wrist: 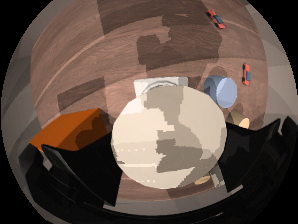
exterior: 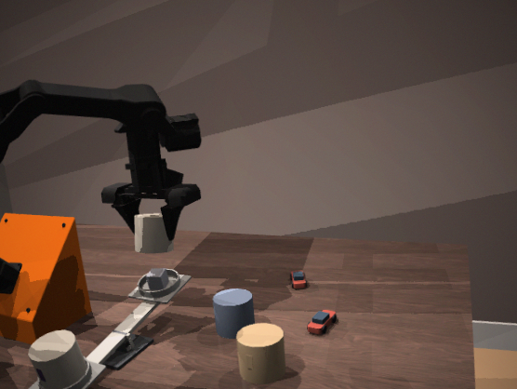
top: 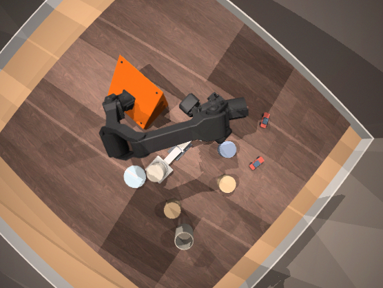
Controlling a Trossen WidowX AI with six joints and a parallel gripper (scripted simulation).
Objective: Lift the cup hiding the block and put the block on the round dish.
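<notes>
The grey block is 80 mm below my gripper tip and 10 mm to the right of it. Also, from my gripper tip: blue cylinder: 150 mm ahead, 130 mm below; then round dish: 360 mm to the right, 160 mm below, 90 mm behind.
</notes>
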